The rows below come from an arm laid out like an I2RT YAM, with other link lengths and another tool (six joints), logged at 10 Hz.
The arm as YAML. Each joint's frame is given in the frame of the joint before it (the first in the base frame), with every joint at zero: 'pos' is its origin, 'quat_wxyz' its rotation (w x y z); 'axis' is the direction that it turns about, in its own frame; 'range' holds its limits. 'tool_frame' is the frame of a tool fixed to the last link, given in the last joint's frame.
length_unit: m
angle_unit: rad
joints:
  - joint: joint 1
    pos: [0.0, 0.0, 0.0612]
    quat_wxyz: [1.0, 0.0, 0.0, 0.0]
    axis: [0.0, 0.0, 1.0]
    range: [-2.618, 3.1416]
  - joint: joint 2
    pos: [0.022, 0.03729, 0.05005]
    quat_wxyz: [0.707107, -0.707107, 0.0, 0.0]
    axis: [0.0, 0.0, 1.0]
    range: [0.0, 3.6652]
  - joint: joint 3
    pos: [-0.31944, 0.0, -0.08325]
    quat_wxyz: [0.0, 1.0, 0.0, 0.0]
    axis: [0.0, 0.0, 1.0]
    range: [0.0, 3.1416]
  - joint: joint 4
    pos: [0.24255, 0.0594, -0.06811]
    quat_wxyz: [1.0, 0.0, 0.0, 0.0]
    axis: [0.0, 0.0, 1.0]
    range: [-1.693, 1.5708]
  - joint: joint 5
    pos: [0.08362, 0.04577, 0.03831]
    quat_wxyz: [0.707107, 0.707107, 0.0, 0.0]
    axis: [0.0, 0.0, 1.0]
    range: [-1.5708, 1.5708]
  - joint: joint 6
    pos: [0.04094, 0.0, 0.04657]
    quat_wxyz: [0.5, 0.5, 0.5, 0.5]
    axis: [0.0, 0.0, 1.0]
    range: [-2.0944, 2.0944]
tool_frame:
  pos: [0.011, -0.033, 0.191]
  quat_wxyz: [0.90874, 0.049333, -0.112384, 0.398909]
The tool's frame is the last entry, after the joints.
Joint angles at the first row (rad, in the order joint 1, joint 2, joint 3, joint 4, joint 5, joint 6):
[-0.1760, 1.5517, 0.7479, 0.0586, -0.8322, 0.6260]
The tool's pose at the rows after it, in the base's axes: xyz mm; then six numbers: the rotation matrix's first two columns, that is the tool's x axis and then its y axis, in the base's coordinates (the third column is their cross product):
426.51 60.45 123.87 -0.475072 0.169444 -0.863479 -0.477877 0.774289 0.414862
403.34 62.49 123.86 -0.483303 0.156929 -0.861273 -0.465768 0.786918 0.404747
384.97 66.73 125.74 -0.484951 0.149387 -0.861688 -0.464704 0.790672 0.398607
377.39 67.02 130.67 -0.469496 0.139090 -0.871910 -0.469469 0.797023 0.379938
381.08 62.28 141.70 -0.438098 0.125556 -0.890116 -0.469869 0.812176 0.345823
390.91 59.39 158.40 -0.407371 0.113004 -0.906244 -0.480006 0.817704 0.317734
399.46 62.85 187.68 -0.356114 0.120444 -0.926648 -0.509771 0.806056 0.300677
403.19 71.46 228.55 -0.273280 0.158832 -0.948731 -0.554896 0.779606 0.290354
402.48 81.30 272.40 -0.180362 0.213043 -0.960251 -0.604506 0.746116 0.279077
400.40 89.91 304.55 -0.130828 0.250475 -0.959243 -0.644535 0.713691 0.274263
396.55 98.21 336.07 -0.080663 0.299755 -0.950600 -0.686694 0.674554 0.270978
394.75 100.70 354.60 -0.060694 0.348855 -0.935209 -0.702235 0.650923 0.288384
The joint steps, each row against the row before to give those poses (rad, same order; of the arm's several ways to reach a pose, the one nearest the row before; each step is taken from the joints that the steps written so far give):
[0.0019, -0.0527, -0.0503, -0.0492, 0.0180, -0.0220]
[0.0074, -0.0885, -0.0504, -0.0488, 0.0272, -0.0040]
[0.0100, -0.0746, -0.0384, -0.0357, 0.0138, 0.0015]
[0.0033, -0.0470, -0.0178, -0.0130, 0.0115, -0.0044]
[0.0004, -0.0255, 0.0111, -0.0020, 0.0230, -0.0029]
[-0.0004, -0.0007, 0.0453, -0.0158, 0.0069, -0.0084]
[0.0000, -0.0147, 0.0484, -0.0005, -0.0258, 0.0113]
[0.0000, -0.0382, 0.0208, 0.0626, -0.0537, 0.0543]
[0.0015, -0.0407, -0.0004, 0.1169, -0.0571, 0.0879]
[0.0035, -0.0167, 0.0205, 0.0649, -0.0443, 0.0643]
[0.0019, -0.0105, 0.0009, 0.1182, -0.0469, 0.0937]
[-0.0006, -0.0022, -0.0092, 0.1039, -0.0188, 0.0964]

